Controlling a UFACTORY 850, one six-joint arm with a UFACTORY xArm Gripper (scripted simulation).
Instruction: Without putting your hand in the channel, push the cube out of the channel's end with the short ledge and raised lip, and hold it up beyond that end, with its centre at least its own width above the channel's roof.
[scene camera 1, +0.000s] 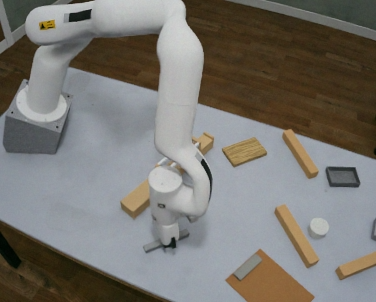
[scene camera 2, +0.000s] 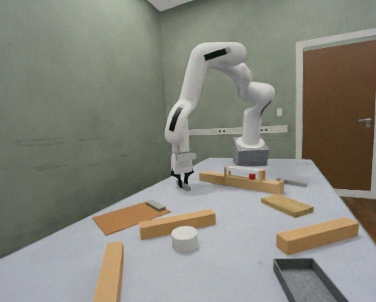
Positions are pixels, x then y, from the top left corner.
A wooden slab (scene camera 1: 251, 149) is 1.43 m from the lens. A channel (scene camera 1: 137, 201): 1.22 m from the lens. The marked spots on the channel and the wooden slab are 0.49 m apart.
